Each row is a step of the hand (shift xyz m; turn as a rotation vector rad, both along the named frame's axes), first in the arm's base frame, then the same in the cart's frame.
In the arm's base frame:
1: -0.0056 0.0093 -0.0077 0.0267 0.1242 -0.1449
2: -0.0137 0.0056 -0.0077 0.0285 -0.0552 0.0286
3: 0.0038 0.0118 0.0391 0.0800 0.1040 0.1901
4: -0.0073 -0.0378 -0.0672 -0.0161 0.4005 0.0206
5: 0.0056 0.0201 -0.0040 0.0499 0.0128 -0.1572
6: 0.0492 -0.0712 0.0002 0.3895 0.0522 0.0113
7: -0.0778 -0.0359 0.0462 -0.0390 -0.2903 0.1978
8: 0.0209 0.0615 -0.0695 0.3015 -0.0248 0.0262
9: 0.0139 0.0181 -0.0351 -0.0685 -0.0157 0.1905
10: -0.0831 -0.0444 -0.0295 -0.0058 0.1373 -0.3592
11: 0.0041 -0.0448 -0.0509 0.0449 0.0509 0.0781
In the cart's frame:
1: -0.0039 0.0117 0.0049 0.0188 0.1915 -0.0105
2: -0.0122 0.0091 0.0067 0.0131 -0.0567 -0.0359
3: 0.0218 -0.0221 0.0268 0.1763 -0.0755 0.1287
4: -0.0449 0.0266 -0.0572 0.1486 0.2428 0.2829
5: 0.0111 0.0162 0.0081 -0.0090 0.1295 -0.1026
6: 0.0143 -0.0448 -0.0726 0.3552 0.0357 -0.1646
7: -0.0634 -0.0605 0.0422 -0.0745 -0.3396 -0.0638
8: 0.0166 0.0933 -0.0080 0.2560 -0.0278 -0.1609
9: 0.0062 0.0388 -0.0143 0.0040 -0.1572 0.1284
10: -0.0984 -0.0085 -0.0013 -0.0805 0.3625 -0.1002
11: -0.0321 0.0100 -0.0590 0.0858 -0.0254 0.0519

